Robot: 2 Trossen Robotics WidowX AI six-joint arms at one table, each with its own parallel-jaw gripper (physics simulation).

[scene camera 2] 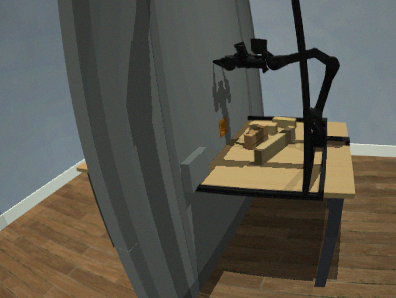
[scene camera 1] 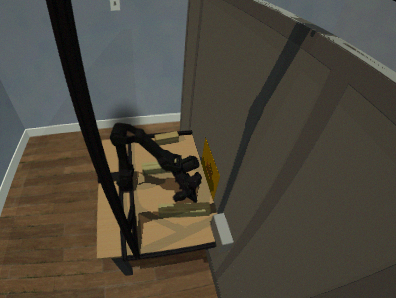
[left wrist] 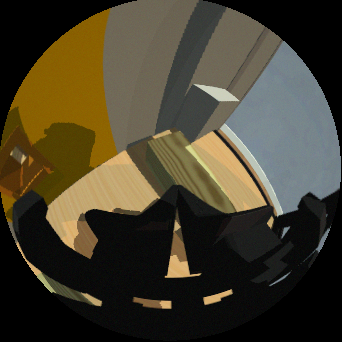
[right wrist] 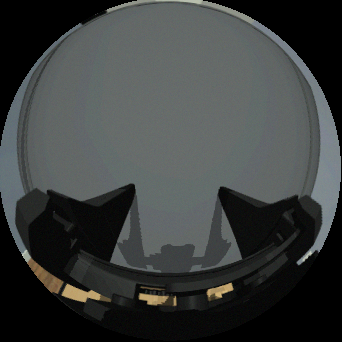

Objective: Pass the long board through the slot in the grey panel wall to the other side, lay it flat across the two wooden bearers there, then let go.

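Places are measured from the left arm's base along level axes (x left, y down, z back), in centimetres.
Pixels of known places: left gripper, between the fingertips: [scene camera 1: 196, 202] [left wrist: 175, 188]; right gripper, between the fingertips: [scene camera 2: 217, 60] [right wrist: 178, 190]; left arm's base, origin of its link: [scene camera 1: 125, 186]; right arm's base, origin of its link: [scene camera 2: 319, 144].
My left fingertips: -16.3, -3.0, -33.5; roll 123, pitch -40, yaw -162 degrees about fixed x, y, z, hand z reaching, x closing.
Note:
For each thing: its middle in the pictures, then the offset to it from my left fingertips, as dx, dy, dz. "*": a spot on its surface instead.
- long greenish wooden piece, middle of its body: [left wrist: 210, 219] [scene camera 1: 184, 210] -2.1, +2.5, +6.2
- similar piece, middle of its body: [scene camera 1: 164, 166] +26.1, +2.5, +11.7
- yellow panel, a spot on its surface: [left wrist: 60, 75] [scene camera 1: 215, 180] * +5.3, -8.5, -9.6
- long beam, middle of its body: [scene camera 2: 277, 143] +12.6, +1.9, -39.1
- brown block, middle of its body: [scene camera 2: 256, 136] +19.4, +1.7, -28.3
- small wooden block, middle of its body: [scene camera 1: 166, 138] +48.0, +2.4, +7.5
A long greenish wooden piece [scene camera 1: 184, 209] [left wrist: 187, 165] lies flat on the left arm's table; it may be the board, but I cannot tell it surely from a bearer. A similar piece [scene camera 1: 152, 168] lies farther back. My left gripper [scene camera 1: 194, 200] [left wrist: 175, 188] is shut on nothing, its fingertips together just beside or above the long piece. The wall's slot [left wrist: 22, 157] shows in the yellow panel [scene camera 1: 213, 175] [left wrist: 60, 75]. In scene camera 2, a long beam [scene camera 2: 274, 146] and a brown block [scene camera 2: 256, 138] lie on the other table. My right gripper [scene camera 2: 215, 62] [right wrist: 178, 190] is wide open and empty, high, facing the wall.
The tall grey wall [scene camera 1: 280, 165] [scene camera 2: 185, 75] [right wrist: 170, 100] stands at the tables' edges. A pale block [scene camera 1: 223, 229] [scene camera 2: 193, 167] [left wrist: 200, 112] juts from it near a table corner. A small wooden block [scene camera 1: 166, 138] lies at the back. Dark posts [scene camera 1: 82, 105] [scene camera 2: 302, 75] rise beside the arms.

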